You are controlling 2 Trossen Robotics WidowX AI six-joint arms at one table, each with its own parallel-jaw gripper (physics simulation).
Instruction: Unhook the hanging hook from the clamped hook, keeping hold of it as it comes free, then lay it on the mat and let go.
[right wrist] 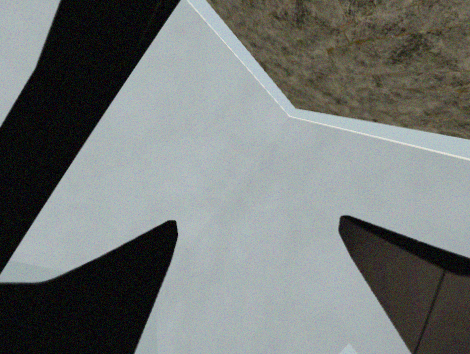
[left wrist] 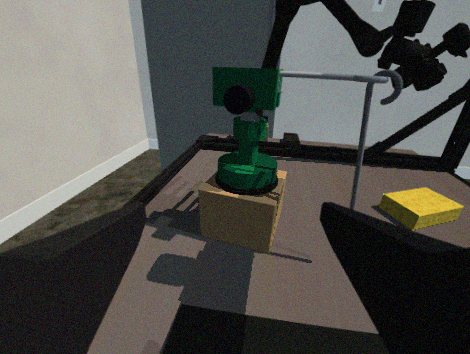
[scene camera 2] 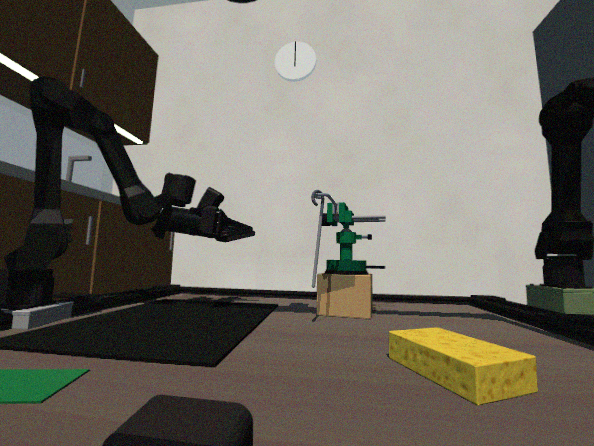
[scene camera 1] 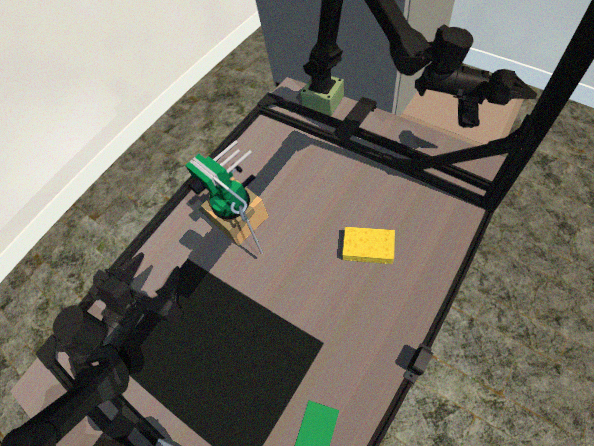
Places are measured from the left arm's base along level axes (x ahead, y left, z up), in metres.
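Pixels of known places: left gripper, fingertip midpoint: (left wrist: 234, 211) (scene camera 2: 253, 231) (scene camera 1: 160, 259); right gripper, fingertip midpoint: (right wrist: 257, 225) (left wrist: 447, 67) (scene camera 1: 525, 95); left arm's base, origin of the base link: (scene camera 2: 23, 305); right arm's base, origin of the base link: (scene camera 2: 564, 287) (scene camera 1: 322, 85).
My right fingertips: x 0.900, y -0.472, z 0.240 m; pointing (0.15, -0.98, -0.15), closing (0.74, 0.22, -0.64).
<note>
Ahead of a thing's pixels: the offset from my right fingertips to its top centre. "pt": to the spot under its first point. Level surfaces: height alone.
The hanging hook @(dy +0.460, dx -0.415, dz -0.022 m) (scene camera 1: 252, 234) (scene camera 2: 318, 240) (left wrist: 361, 145) is a thin grey rod hanging nearly upright from the clamped hook (scene camera 1: 231, 188) (scene camera 2: 327, 195) (left wrist: 320, 76). The green vise @(dy +0.577, dx -0.308, dz -0.024 m) (scene camera 2: 346, 237) (left wrist: 246, 140) holds the clamped hook and stands on a wooden block @(dy +0.582, dx -0.320, dz -0.181 m) (scene camera 2: 350, 295) (left wrist: 237, 220). The hanging hook's lower end is above the table. The black mat @(dz -0.261 m) (scene camera 1: 235, 350) (scene camera 2: 200, 330) lies flat, nearer the left arm. My left gripper (scene camera 1: 160, 262) (scene camera 2: 253, 233) (left wrist: 234, 211) is open and empty, raised, apart from both hooks. My right gripper (scene camera 1: 502, 109) (right wrist: 257, 225) is open and empty, far from the vise.
A yellow sponge @(dy +0.244, dx -0.302, dz -0.235 m) (scene camera 1: 369, 244) (scene camera 2: 465, 360) (left wrist: 422, 205) lies on the table, apart from the vise. A green rectangle @(pt dy +0.234, dx -0.701, dz -0.265 m) (scene camera 1: 317, 422) (scene camera 2: 40, 385) lies beyond the mat. Black rails edge the table. A dark rounded object (scene camera 2: 185, 420) stands in the foreground of scene camera 2.
</note>
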